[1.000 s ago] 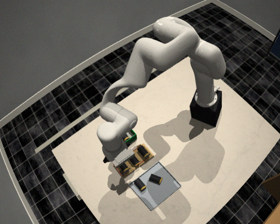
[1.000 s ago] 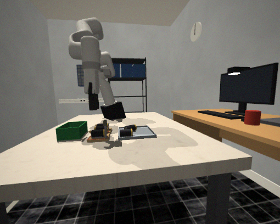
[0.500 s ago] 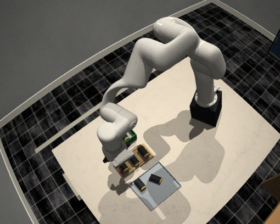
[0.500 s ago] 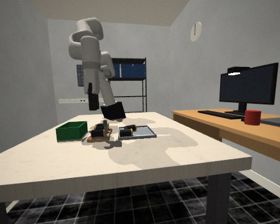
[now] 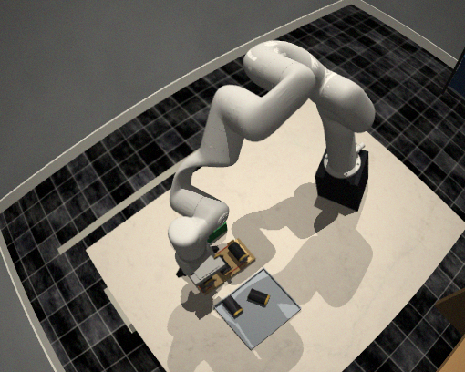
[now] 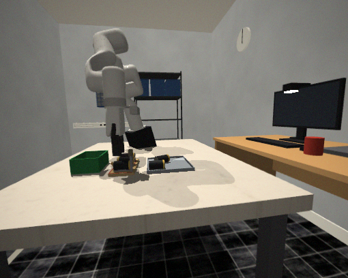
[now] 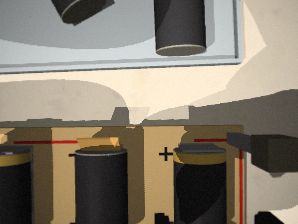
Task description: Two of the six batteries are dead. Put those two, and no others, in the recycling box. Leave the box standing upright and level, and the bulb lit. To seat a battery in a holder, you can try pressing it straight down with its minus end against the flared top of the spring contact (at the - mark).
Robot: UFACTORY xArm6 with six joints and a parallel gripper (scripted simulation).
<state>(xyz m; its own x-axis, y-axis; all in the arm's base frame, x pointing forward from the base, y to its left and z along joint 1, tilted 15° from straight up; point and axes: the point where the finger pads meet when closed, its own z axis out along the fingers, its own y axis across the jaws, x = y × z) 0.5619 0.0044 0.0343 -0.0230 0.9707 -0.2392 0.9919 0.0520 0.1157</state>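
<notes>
Now: hand 70 mm past the green recycling box, 130 mm to the left of it and 70 mm above it. The rest, counted from my hand: grey tray: 70 mm behind, 190 mm to the left, 90 mm below.
</notes>
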